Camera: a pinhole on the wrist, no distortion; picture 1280 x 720 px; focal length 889.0 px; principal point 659.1 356.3 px. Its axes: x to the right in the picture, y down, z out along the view. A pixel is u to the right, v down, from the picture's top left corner.
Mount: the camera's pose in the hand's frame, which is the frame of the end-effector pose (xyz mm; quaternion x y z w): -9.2 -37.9 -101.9 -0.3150 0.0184 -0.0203 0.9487
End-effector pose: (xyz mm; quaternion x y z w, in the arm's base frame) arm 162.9 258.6 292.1 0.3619 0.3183 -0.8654 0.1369
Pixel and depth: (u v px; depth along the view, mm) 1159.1 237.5 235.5
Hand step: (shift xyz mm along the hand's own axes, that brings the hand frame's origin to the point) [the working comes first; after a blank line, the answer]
In the camera's frame: 132.5 -31.5 235.5

133.4 70.8 102.6
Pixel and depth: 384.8 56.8 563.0
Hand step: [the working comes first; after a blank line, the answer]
In the camera's frame: -173.7 -189.7 563.0

-160.9 155.0 466.3
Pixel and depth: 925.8 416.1 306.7
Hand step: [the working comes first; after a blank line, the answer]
In the camera's frame: 92.0 20.6 306.7

97.9 157.1 129.3
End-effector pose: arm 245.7 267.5 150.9 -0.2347 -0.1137 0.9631 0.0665
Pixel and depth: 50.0 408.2 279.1
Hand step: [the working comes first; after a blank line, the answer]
In the camera's frame: -191.2 16.3 279.1

-186.4 151.3 116.1
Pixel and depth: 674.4 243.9 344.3
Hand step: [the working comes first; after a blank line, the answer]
In the camera's frame: 5.9 -43.5 344.3

12.0 132.5 199.8
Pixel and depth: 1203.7 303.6 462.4
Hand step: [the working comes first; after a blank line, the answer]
In the camera's frame: 283.3 -27.4 462.4

295.0 202.0 278.6
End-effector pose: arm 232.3 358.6 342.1 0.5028 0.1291 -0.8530 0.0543
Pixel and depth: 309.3 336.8 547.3
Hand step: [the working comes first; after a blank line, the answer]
In the camera's frame: -215.3 -12.0 547.3

-198.4 290.0 348.4
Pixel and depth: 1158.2 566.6 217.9
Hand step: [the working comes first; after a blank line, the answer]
In the camera's frame: 122.3 51.5 217.9

124.7 127.3 39.1
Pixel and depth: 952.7 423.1 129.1
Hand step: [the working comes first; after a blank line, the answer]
In the camera's frame: 42.6 9.7 129.1

39.8 44.8 -5.3
